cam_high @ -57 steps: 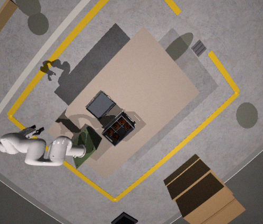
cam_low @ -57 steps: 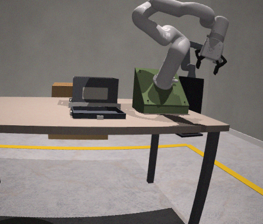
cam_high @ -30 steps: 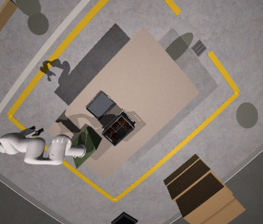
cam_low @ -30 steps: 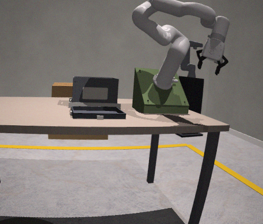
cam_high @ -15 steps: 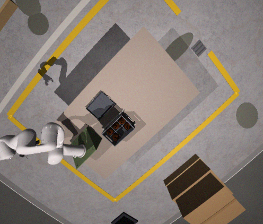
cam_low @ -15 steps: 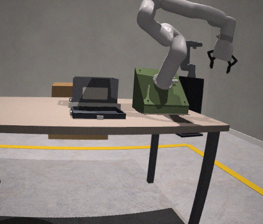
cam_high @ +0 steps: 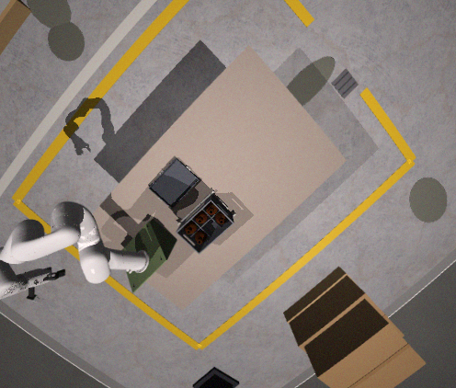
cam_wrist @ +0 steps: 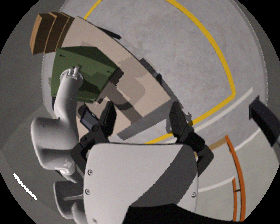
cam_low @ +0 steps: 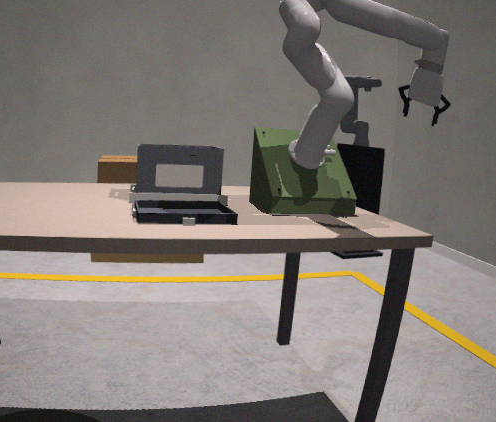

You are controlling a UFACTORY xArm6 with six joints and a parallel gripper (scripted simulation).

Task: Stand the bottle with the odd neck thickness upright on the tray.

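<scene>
My gripper is now 630 mm short of the dark crate, 440 mm to the left of it and 250 mm above it. Also, from my hand: glass bottle (540 mm ahead, 470 mm to the right, 240 mm below); flat dark tray (660 mm ahead, 320 mm below, 140 mm to the right).
</scene>
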